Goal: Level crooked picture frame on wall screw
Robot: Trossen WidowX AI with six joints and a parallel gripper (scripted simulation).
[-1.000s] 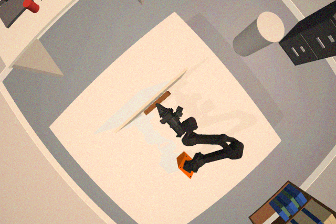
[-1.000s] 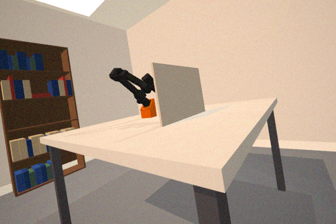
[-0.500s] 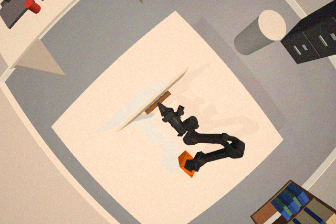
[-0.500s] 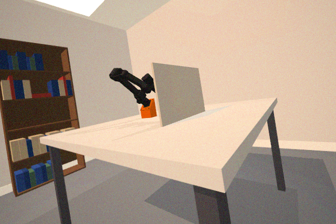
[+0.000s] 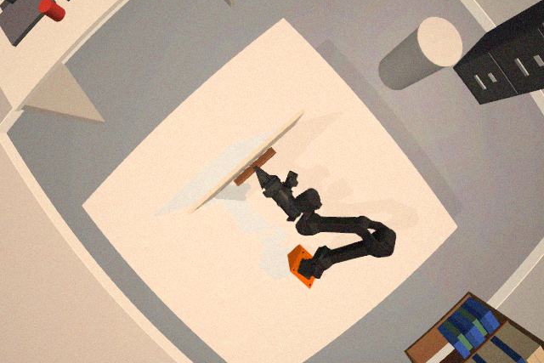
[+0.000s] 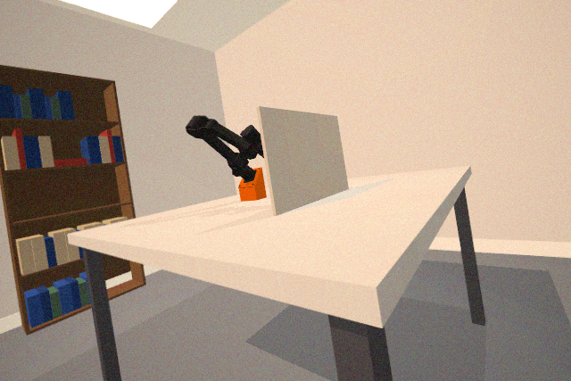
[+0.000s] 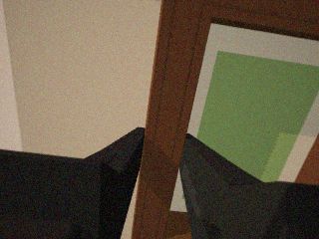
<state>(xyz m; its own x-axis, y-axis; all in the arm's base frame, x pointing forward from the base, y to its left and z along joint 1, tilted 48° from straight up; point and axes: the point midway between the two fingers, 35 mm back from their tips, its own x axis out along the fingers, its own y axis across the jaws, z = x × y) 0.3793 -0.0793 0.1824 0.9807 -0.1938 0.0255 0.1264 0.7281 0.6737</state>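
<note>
The picture frame lies 1 cm ahead of my gripper tip and 5 cm below it. The rest, counted from my gripper tip: upright wall panel 2 cm ahead, 1 cm to the left, 7 cm below.
</note>
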